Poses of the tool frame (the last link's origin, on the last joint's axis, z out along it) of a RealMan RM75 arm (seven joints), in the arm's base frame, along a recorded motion.
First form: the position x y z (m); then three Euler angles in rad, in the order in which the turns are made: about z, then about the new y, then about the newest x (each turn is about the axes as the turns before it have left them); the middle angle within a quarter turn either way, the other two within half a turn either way.
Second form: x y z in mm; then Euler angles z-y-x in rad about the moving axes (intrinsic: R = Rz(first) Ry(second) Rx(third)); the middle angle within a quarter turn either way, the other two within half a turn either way. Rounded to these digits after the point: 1 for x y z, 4 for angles.
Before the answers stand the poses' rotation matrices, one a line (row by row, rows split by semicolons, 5 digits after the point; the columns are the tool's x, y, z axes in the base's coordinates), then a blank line. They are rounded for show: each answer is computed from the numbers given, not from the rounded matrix.
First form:
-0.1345, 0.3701, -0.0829, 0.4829, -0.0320, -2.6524
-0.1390, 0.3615, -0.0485, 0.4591, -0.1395, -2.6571
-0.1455, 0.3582, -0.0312, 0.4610, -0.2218, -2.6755
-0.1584, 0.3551, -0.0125, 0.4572, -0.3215, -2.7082
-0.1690, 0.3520, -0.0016, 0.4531, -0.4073, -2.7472
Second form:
0.88520 0.42320 -0.19319; 0.46411 -0.77479 0.42929; 0.03199 -0.46967 -0.88226
0.88774 0.45020 -0.09609; 0.43884 -0.76458 0.47206; 0.13905 -0.46123 -0.87632
0.87367 0.48593 -0.02391; 0.43395 -0.75610 0.48991; 0.21999 -0.43839 -0.87145
0.85132 0.51970 0.07194; 0.41882 -0.75575 0.50341; 0.31599 -0.39843 -0.86105
0.82554 0.54100 0.16061; 0.40194 -0.76344 0.50557; 0.39613 -0.35281 -0.84770

-134.5, 370.1, -82.9, 0.4829, -0.0320, -2.6524
-139.0, 361.5, -48.5, 0.4591, -0.1395, -2.6571
-145.5, 358.2, -31.2, 0.4610, -0.2218, -2.6755
-158.4, 355.1, -12.5, 0.4572, -0.3215, -2.7082
-169.0, 352.0, -1.6, 0.4531, -0.4073, -2.7472

